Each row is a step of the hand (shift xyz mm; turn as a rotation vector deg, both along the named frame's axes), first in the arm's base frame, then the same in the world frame.
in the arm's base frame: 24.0 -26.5 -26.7 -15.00 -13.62 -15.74
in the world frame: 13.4 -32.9 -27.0 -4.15 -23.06 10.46
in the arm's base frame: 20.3 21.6 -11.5 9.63 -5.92 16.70
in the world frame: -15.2 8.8 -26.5 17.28 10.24 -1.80
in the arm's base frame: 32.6 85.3 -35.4 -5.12 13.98 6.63
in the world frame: -71.6 34.3 -57.4 -8.51 13.10 4.65
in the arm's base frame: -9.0 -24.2 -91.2 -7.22 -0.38 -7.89
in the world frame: -36.6 -85.0 -20.3 -6.77 -7.34 3.85
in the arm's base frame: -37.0 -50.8 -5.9 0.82 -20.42 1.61
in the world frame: 21.1 -43.5 40.6 16.38 -11.85 3.37
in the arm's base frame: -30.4 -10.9 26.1 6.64 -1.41 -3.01
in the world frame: 11.8 7.2 39.1 1.76 -2.02 -6.93
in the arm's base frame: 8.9 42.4 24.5 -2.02 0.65 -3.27
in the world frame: -14.5 47.1 -6.7 -3.05 -2.36 0.56
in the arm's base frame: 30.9 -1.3 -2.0 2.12 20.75 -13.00
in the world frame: 11.0 2.9 -28.8 -21.98 4.08 -10.22
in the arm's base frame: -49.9 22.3 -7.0 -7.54 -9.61 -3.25
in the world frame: -38.6 0.7 39.4 2.59 -9.90 7.41
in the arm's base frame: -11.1 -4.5 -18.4 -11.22 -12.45 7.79
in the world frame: -11.0 -18.5 4.3 9.58 -4.14 15.25
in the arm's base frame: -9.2 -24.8 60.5 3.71 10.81 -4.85
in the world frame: 49.2 27.5 34.5 -9.42 4.00 -7.02
